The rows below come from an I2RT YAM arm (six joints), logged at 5 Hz.
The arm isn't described. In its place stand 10 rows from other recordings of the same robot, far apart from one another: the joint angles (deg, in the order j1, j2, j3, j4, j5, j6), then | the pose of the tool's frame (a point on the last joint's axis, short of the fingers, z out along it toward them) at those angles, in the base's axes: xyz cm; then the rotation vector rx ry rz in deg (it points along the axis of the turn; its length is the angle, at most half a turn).
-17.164 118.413 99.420 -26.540 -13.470 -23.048 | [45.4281 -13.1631 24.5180 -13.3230 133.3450 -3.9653]
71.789 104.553 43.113 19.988 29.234 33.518 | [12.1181 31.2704 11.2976 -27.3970 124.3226 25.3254]
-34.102 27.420 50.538 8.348 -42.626 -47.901 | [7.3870 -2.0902 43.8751 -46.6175 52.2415 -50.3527]
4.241 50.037 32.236 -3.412 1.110 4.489 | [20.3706 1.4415 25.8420 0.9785 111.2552 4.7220]
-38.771 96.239 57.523 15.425 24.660 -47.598 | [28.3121 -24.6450 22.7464 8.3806 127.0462 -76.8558]
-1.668 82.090 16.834 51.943 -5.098 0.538 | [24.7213 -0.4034 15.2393 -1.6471 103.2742 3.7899]
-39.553 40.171 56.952 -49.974 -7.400 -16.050 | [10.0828 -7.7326 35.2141 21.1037 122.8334 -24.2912]
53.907 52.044 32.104 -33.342 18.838 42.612 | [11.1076 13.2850 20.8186 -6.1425 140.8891 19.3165]
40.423 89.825 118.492 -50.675 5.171 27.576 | [23.5684 19.6532 50.6659 -9.4322 115.2395 39.2575]
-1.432 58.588 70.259 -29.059 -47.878 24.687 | [20.4203 2.1309 41.7881 -9.5170 108.6449 60.4405]
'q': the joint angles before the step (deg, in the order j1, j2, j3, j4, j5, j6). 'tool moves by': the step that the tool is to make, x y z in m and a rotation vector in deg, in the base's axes. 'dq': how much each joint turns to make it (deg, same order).
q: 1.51 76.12 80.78 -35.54 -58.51 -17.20
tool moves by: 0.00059 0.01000 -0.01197 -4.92 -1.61 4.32
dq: 2.13 1.58 0.69 -6.30 1.02 -10.10
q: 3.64 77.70 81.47 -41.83 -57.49 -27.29
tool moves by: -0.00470 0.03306 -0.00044 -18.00 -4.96 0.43
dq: 8.39 2.19 5.18 -10.26 18.31 -12.87
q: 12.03 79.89 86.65 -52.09 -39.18 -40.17
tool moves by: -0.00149 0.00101 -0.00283 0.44 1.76 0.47
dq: 0.19 0.05 -0.30 -0.99 -0.77 0.46
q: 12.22 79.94 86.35 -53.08 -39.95 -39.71
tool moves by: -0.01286 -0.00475 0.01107 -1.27 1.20 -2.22
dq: -0.19 -1.66 1.78 -4.23 2.10 1.04
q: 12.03 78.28 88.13 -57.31 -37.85 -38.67
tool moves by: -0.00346 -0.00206 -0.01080 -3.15 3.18 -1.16
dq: 0.00 -0.16 -1.38 -3.05 2.59 -0.85
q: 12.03 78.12 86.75 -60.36 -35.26 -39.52
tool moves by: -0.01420 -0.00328 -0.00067 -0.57 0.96 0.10
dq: -0.03 -2.53 -1.68 -2.14 0.20 -0.40
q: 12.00 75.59 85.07 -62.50 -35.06 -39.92
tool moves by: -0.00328 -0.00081 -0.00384 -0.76 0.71 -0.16
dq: 0.05 -0.64 -1.10 -0.52 0.60 -0.23
